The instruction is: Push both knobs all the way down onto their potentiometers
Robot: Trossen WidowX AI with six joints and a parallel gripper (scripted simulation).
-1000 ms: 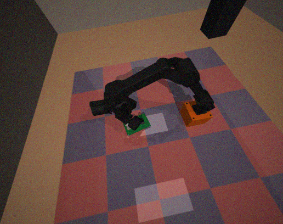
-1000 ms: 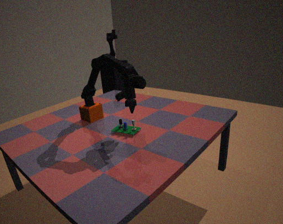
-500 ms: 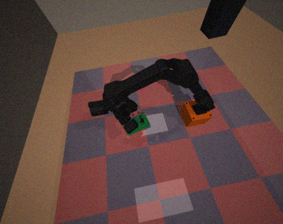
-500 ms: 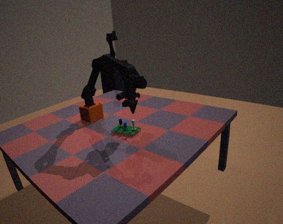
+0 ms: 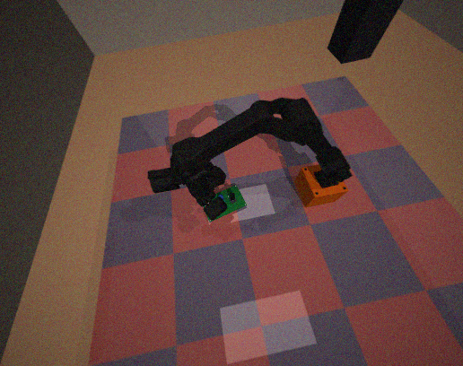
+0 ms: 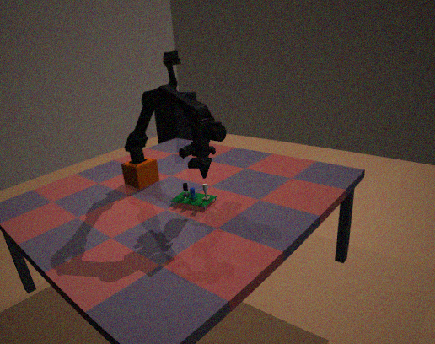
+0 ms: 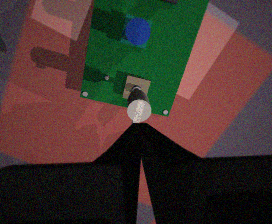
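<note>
My gripper tip is 40 mm above the white knob. Also, from my gripper tip: blue knob 50 mm behind, 20 mm to the right, 60 mm below.
</note>
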